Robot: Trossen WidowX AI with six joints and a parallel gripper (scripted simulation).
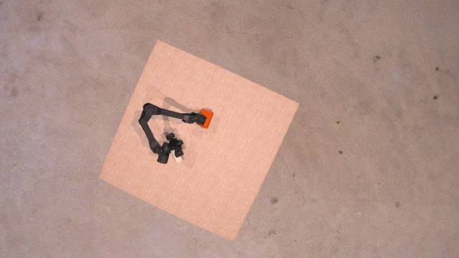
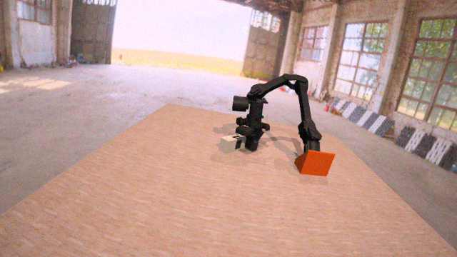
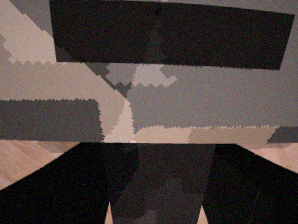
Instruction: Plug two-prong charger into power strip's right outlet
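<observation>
My gripper tip is 10 mm short of the two-prong charger, 10 mm to the left of it and 10 mm below it.
</observation>
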